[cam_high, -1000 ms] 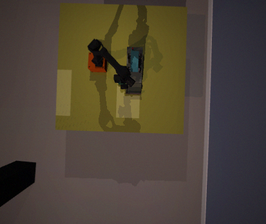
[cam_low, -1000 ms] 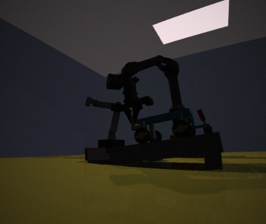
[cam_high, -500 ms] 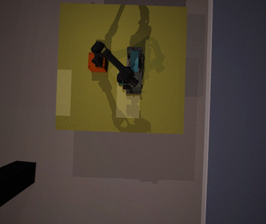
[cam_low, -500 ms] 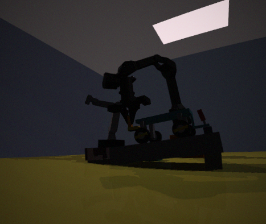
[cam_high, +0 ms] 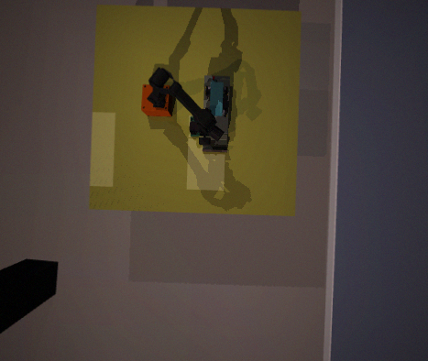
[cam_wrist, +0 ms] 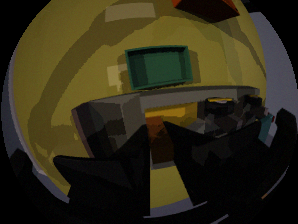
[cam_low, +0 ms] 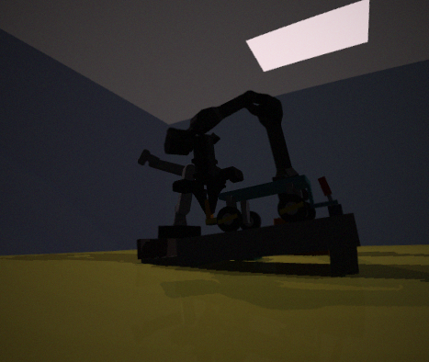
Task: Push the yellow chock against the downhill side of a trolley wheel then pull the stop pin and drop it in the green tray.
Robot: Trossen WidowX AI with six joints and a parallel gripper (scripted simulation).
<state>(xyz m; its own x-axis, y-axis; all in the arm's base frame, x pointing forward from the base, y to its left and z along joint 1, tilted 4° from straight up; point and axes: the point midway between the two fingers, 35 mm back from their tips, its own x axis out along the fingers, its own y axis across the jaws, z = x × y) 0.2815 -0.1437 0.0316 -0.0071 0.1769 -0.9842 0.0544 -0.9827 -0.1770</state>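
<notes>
The red-headed stop pin is 2 cm ahead of my gripper tip, 29 cm to the left of it and 2 cm above it. Round my gripper tip: yellow chock: 2 cm to the left, 1 cm below; trolley: 5 cm ahead, 17 cm to the left.
</notes>
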